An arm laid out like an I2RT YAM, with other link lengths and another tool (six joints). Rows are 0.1 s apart.
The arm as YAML. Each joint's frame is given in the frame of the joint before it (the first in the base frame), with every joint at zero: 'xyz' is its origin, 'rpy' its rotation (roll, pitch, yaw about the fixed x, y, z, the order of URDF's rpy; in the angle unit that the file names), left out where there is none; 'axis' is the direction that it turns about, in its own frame. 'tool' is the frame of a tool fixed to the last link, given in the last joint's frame.
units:
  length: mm
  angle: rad
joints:
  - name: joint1
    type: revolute
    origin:
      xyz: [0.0, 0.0, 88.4]
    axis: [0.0, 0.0, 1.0]
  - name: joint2
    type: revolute
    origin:
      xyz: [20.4, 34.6, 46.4]
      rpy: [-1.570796, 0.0, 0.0]
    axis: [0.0, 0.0, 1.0]
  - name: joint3
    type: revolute
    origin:
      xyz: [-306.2, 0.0, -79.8]
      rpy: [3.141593, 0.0, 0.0]
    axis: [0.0, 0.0, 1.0]
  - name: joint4
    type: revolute
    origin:
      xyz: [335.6, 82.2, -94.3]
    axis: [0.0, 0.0, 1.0]
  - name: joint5
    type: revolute
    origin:
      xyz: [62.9, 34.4, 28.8]
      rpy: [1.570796, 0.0, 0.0]
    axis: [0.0, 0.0, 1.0]
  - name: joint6
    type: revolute
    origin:
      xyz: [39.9, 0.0, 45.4]
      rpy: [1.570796, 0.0, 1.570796]
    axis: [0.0, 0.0, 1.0]
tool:
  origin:
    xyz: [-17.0, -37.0, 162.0]
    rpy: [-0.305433, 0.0, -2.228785]
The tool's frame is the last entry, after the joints.
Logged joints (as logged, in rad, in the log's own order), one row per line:
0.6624, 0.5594, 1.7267, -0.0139, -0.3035, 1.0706
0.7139, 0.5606, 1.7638, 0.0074, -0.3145, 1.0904
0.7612, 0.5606, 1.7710, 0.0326, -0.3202, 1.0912
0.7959, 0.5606, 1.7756, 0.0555, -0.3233, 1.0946
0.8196, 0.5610, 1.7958, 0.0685, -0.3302, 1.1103
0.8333, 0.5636, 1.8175, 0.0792, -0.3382, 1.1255
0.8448, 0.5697, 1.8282, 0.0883, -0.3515, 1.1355
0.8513, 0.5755, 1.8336, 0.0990, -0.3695, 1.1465
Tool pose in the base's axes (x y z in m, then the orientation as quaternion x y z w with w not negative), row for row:
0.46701, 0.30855, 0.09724, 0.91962, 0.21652, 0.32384, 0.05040
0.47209, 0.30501, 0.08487, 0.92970, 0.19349, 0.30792, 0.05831
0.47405, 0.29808, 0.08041, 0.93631, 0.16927, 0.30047, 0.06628
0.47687, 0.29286, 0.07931, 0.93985, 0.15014, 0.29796, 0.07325
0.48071, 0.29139, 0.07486, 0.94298, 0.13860, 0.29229, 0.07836
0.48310, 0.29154, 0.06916, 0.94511, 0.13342, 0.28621, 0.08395
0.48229, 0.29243, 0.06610, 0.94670, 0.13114, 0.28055, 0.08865
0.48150, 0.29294, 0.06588, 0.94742, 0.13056, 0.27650, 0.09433
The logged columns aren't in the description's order. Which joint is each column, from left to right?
Columns, left to right: joint6, joint1, joint2, joint5, joint4, joint3.
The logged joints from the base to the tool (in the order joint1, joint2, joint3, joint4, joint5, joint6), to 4 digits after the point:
0.5594, 1.7267, 1.0706, -0.3035, -0.0139, 0.6624
0.5606, 1.7638, 1.0904, -0.3145, 0.0074, 0.7139
0.5606, 1.7710, 1.0912, -0.3202, 0.0326, 0.7612
0.5606, 1.7756, 1.0946, -0.3233, 0.0555, 0.7959
0.5610, 1.7958, 1.1103, -0.3302, 0.0685, 0.8196
0.5636, 1.8175, 1.1255, -0.3382, 0.0792, 0.8333
0.5697, 1.8282, 1.1355, -0.3515, 0.0883, 0.8448
0.5755, 1.8336, 1.1465, -0.3695, 0.0990, 0.8513

